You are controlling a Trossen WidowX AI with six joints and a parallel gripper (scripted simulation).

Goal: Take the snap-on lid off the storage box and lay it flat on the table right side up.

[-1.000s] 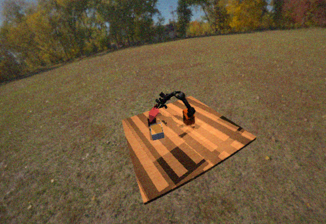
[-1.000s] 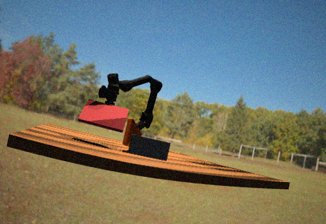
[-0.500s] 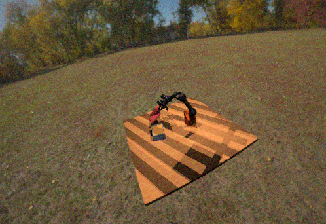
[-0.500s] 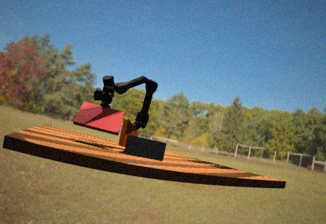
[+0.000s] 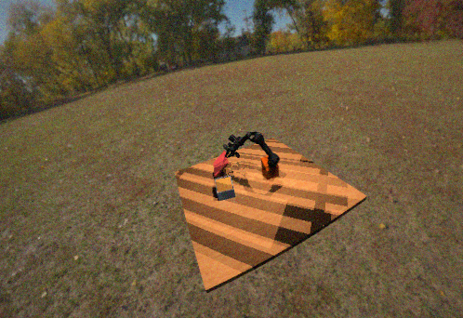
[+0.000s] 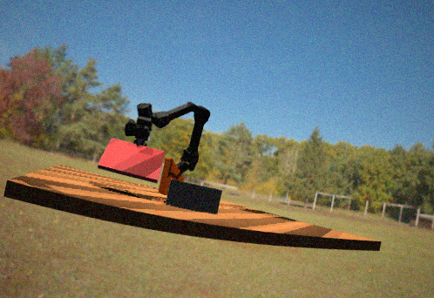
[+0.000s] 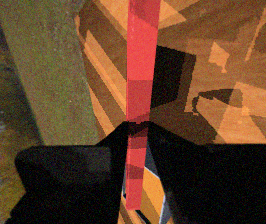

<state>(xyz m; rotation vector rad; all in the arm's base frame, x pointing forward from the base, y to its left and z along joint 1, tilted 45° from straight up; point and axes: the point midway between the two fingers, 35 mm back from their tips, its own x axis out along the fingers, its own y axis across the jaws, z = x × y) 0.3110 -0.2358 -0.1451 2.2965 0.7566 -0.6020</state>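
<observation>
The red lid lies 6 cm ahead of my gripper tip, 5 cm below it and 2 cm to the right of it. From my gripper tip the other things lie so: blue-grey storage box: 24 cm to the left, 14 cm below, 12 cm ahead.
</observation>
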